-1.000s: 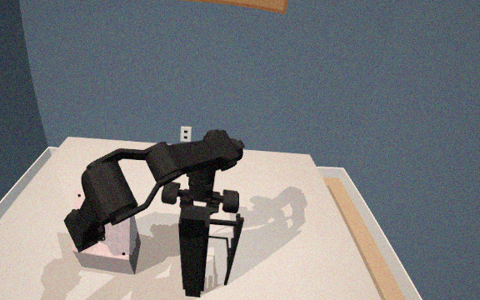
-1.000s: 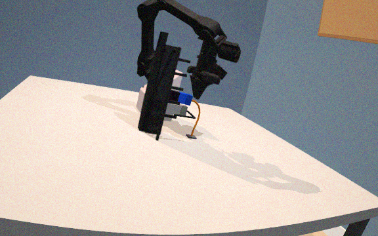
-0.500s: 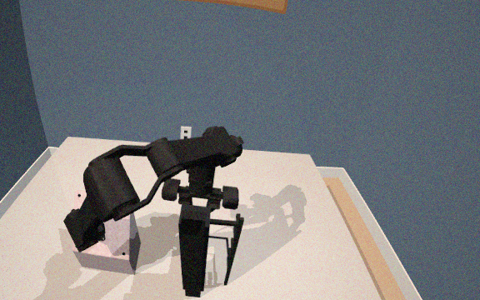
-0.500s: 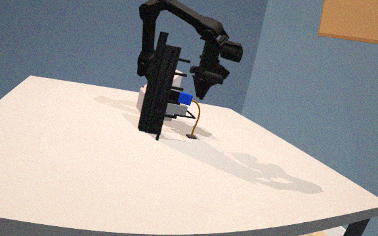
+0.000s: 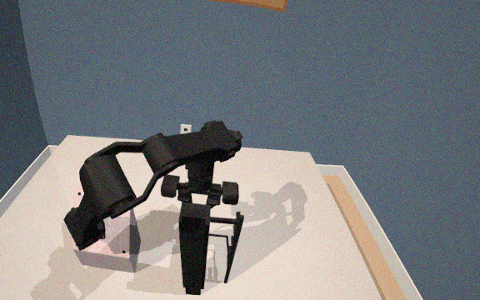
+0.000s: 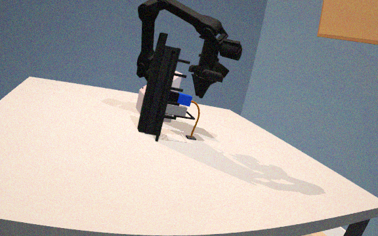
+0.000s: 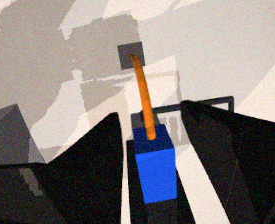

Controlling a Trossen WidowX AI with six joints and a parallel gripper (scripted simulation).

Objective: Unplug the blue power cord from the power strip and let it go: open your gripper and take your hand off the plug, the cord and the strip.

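Right now the blue plug is 70 mm to the right of my gripper tip, 10 mm below it and 10 mm behind it.
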